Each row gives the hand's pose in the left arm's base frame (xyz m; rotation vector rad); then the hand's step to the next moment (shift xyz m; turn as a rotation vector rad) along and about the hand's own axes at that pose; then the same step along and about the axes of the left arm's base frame.
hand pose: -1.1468 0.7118 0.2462 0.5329 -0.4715 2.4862
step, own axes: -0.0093 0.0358 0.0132 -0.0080 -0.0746 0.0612
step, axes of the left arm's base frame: -0.0099 -0.0380 -0.0007 0.0657 0.0288 0.0650
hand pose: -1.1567 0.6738 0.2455 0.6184 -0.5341 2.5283
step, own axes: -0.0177 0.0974 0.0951 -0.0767 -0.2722 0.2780
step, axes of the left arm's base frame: -0.0071 -0.1297 0.0445 0.2947 0.0625 0.2579
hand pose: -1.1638 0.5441 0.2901 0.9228 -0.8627 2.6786
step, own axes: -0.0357 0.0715 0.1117 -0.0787 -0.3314 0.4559
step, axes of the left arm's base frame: 0.0604 -0.1223 0.0162 0.4067 0.0079 0.3980
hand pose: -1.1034 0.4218 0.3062 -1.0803 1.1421 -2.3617
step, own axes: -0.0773 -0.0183 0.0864 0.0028 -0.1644 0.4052
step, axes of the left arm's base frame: 0.1167 0.0074 0.0101 0.3062 -0.1158 0.2899
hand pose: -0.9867 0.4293 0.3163 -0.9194 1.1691 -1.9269
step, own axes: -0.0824 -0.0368 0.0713 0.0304 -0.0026 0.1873
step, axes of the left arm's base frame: 0.0945 0.0515 0.0405 0.1411 -0.1038 0.0731
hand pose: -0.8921 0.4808 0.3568 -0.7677 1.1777 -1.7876
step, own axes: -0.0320 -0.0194 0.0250 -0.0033 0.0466 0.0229
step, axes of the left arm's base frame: 0.0294 0.0221 0.0259 0.0351 -0.0161 -0.0349
